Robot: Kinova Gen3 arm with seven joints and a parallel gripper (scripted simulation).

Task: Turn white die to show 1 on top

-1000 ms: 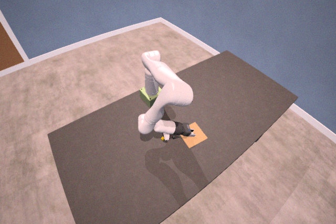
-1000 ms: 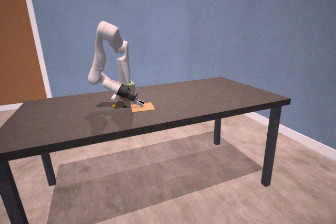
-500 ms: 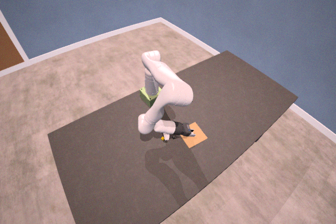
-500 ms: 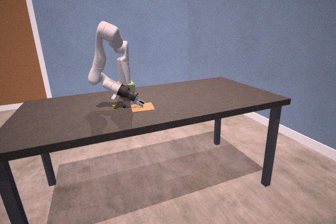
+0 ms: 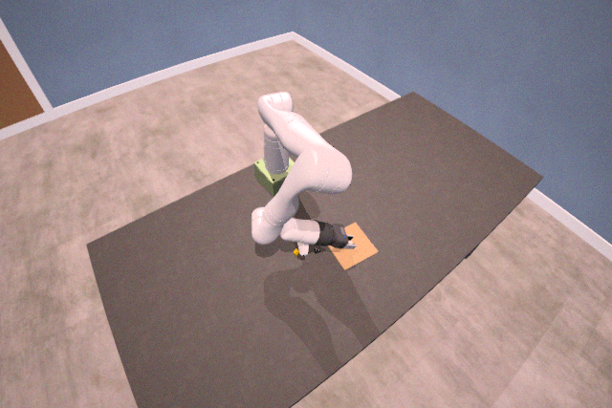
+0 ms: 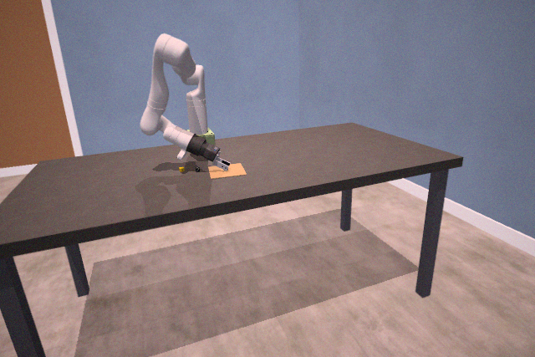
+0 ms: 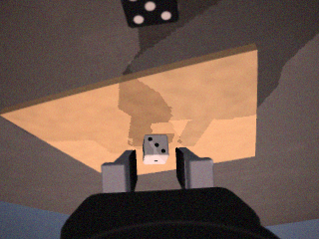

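Right now my hand is 10 mm above the white die. The rest, counted from my hand: orange mat (10 mm to the left, 20 mm below); then black die (50 mm behind, 100 mm to the right, 20 mm below); then yellow die (80 mm behind, 170 mm to the right, 20 mm below).
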